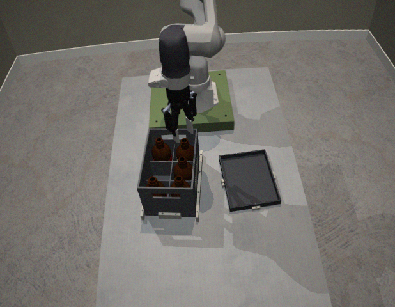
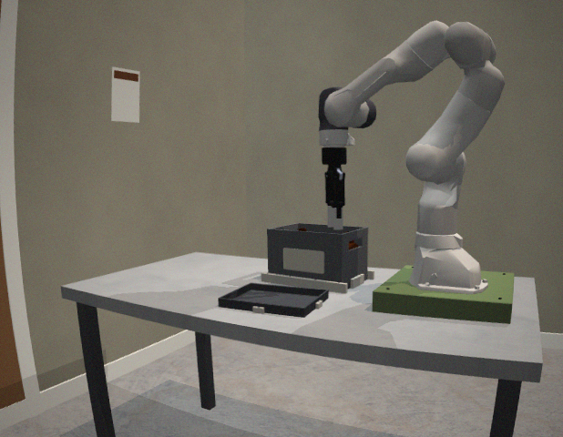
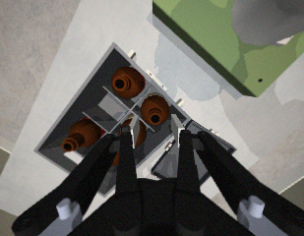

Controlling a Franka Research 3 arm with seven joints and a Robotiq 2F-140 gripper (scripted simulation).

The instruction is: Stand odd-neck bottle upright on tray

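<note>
My hand is 130 mm above the brown bottle and 90 mm to the left of it. The rest, counted from my hand: black tray 240 mm to the left, 200 mm below, 40 mm ahead; dark grey crate 130 mm below, 90 mm ahead, 40 mm to the right; glass bottle 180 mm ahead, 130 mm below, 80 mm to the right.
</note>
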